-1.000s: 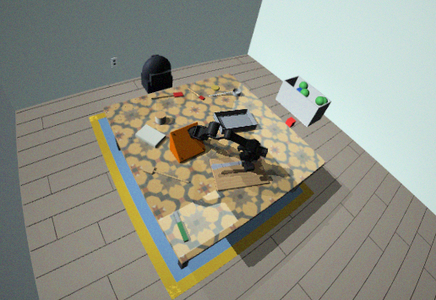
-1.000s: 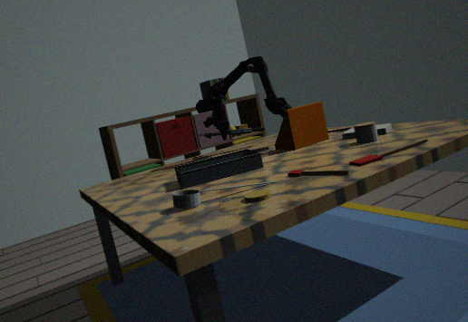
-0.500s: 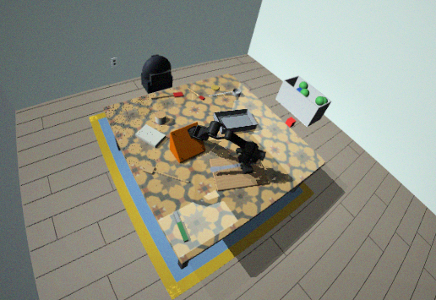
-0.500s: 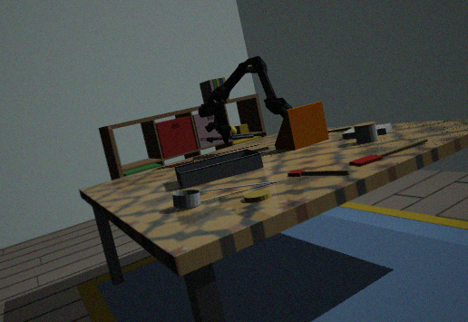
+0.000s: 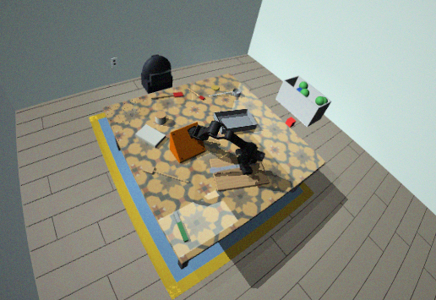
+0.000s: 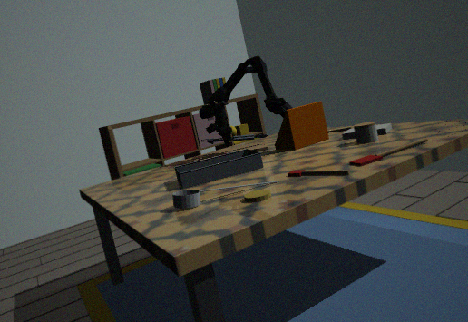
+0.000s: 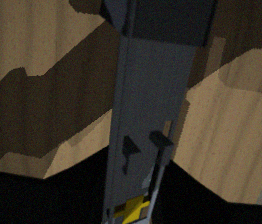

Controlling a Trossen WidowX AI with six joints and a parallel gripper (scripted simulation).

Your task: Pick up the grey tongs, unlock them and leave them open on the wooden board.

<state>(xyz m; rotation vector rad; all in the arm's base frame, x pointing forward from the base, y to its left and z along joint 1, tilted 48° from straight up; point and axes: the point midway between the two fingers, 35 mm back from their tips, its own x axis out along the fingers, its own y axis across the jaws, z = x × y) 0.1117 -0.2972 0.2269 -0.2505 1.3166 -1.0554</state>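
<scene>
The yellow lock piece is 40 mm above my gripper tip and 10 mm behind it. Also, from my gripper tip: white flat block 590 mm to the left, 320 mm behind, 30 mm below; roasting tin 350 mm to the left, 310 mm ahead, 20 mm below; wooden board 40 mm below.
</scene>
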